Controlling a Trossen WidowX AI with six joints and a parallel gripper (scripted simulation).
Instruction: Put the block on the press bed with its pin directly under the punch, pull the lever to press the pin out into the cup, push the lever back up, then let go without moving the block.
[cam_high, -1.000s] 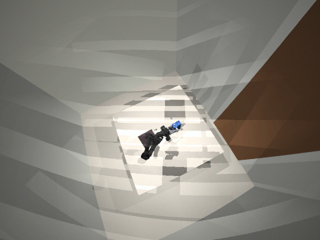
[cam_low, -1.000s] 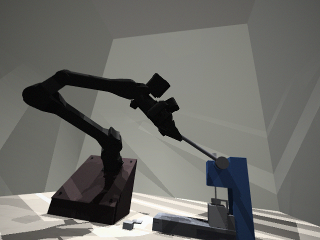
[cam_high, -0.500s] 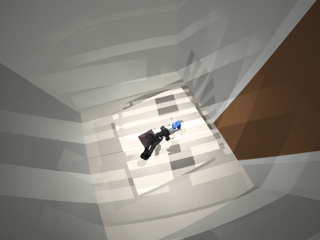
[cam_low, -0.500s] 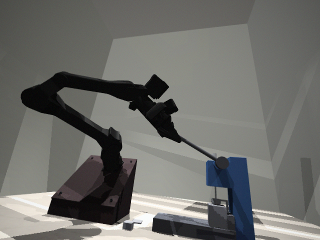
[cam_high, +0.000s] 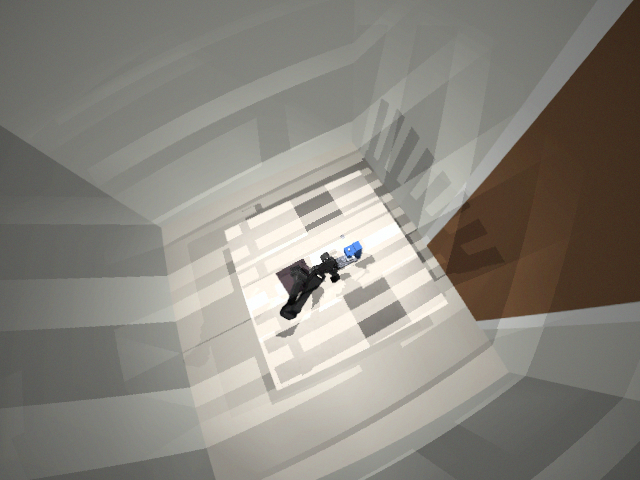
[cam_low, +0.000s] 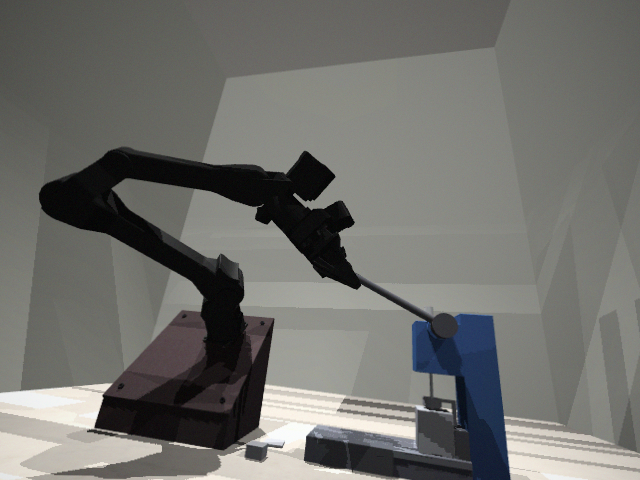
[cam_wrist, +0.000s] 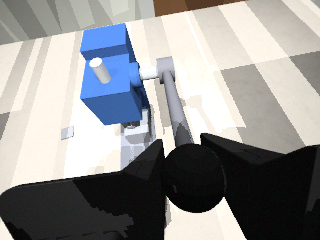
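My gripper tip is 110 mm short of the thin punch rod, 100 mm above it and 70 mm to the right of it. Round my gripper tip: press lever (50 mm ahead, 10 mm to the left, 10 mm below); grey part (230 mm below, 130 mm behind, 20 mm to the left).
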